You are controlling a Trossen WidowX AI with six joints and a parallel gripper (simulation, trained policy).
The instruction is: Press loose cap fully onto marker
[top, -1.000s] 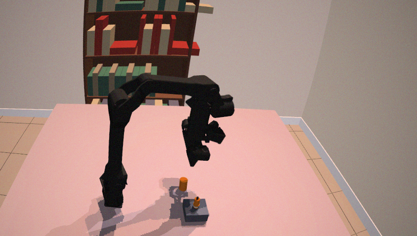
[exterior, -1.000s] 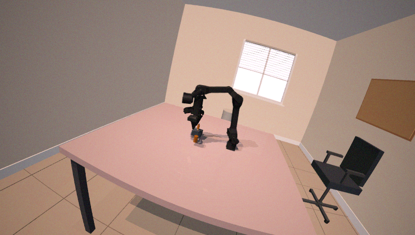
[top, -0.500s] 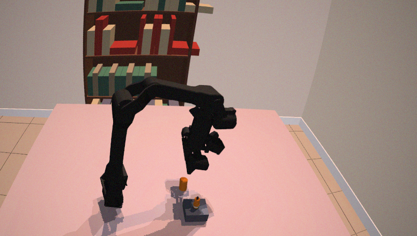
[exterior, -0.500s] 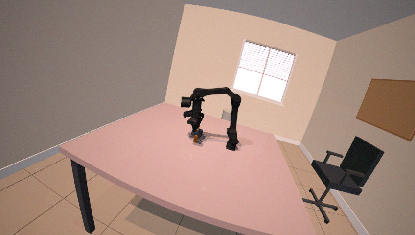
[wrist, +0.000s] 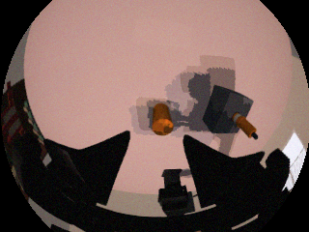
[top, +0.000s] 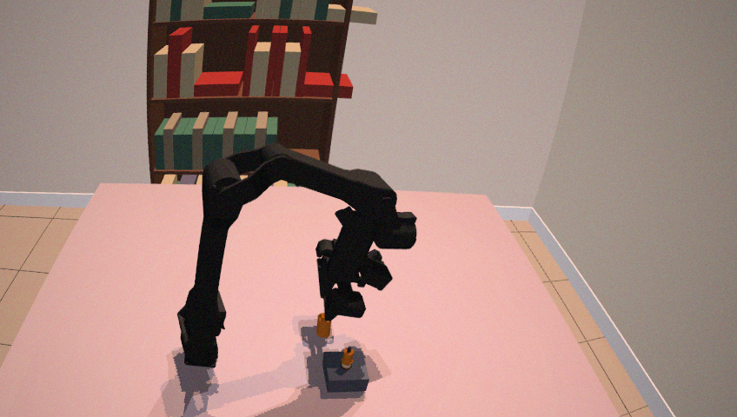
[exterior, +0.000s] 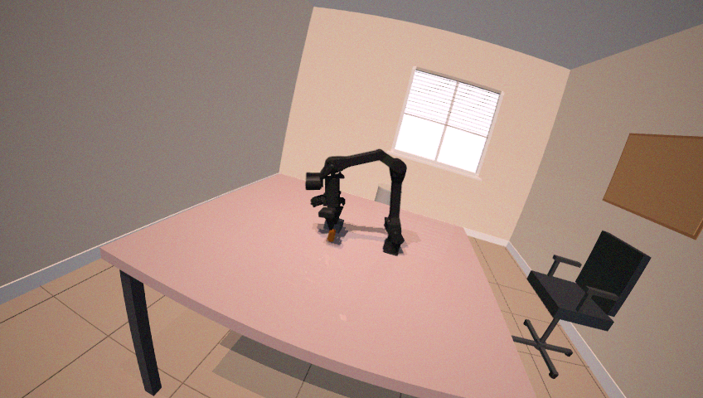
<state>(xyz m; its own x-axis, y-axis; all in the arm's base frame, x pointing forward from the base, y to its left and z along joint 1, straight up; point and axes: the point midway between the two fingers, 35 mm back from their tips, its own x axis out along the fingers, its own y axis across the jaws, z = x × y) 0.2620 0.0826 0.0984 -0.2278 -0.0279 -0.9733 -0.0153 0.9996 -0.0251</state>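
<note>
Right now my gripper tip is 4 cm above the orange cap and 1 cm to the left of it. Round my gripper tip: orange marker (13 cm to the right, 2 cm ahead, 1 cm above); then holder block (13 cm to the right, 4 cm below, 2 cm ahead).
</note>
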